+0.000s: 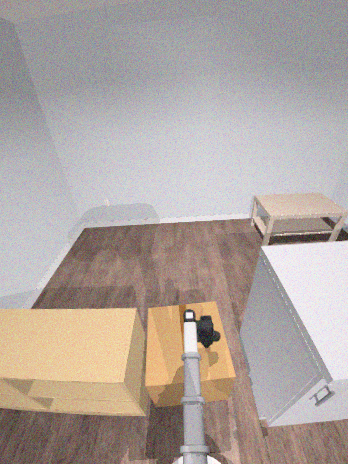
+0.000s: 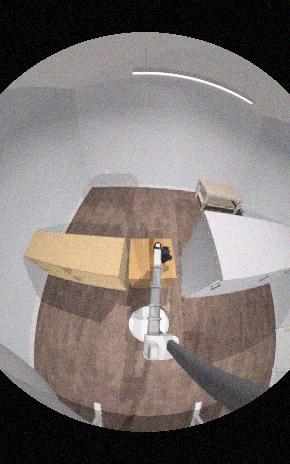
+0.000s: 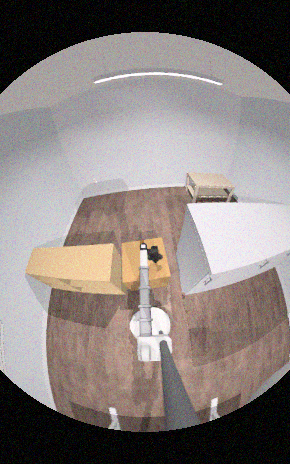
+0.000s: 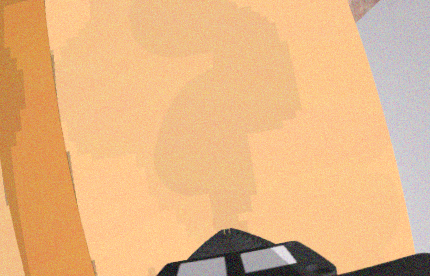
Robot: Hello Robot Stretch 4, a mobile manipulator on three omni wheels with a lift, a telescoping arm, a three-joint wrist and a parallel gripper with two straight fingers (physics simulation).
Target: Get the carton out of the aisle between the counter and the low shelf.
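Places are measured from the robot's base along level axes (x right, y back, z down), in metres.
Where they show: gripper, fingertip midpoint: [image 1: 206, 346] [image 2: 162, 261] [image 3: 154, 261] [image 4: 229, 246].
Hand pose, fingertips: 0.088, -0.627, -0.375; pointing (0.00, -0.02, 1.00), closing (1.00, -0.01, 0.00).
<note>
Things, the pixels of their top centre, and the offset from my fingertips, as dx, dy, dz. "pt": a spot on its surface instead. Level surfaces: height alone.
- carton, middle of its top: [image 4: 39, 192] [image 1: 185, 337] [image 3: 143, 257] [image 2: 151, 256] -0.114, -0.051, -0.004
- tan low shelf, its level: dz -0.208
- small wooden table, its level: dz -0.048
- handle, surface spot: [image 1: 322, 395] pt +0.380, +0.324, -0.269
The carton [image 1: 167, 350] [image 2: 140, 262] [image 3: 131, 265] [image 4: 325, 165] is an orange-tan box with a darker tape strip. It stands on the floor between the tan low shelf [image 1: 70, 345] [image 2: 80, 252] [image 3: 75, 260] on the left and the white-topped grey counter [image 1: 315, 295] [image 2: 250, 245] [image 3: 235, 235] [image 4: 402, 100] on the right. Its left side is close beside the shelf, and a strip of floor separates it from the counter. My gripper [image 1: 206, 345] [image 2: 166, 262] [image 3: 155, 261] [image 4: 229, 246] is shut and empty, pointing down over the right half of the carton's top. Whether it touches is unclear.
A small wooden table [image 1: 300, 204] [image 2: 220, 189] [image 3: 212, 180] stands at the back right near the wall, behind the counter. My extended arm [image 1: 193, 400] [image 2: 155, 300] [image 3: 145, 300] hides part of the carton. The counter's near face has a handle [image 1: 322, 395].
</note>
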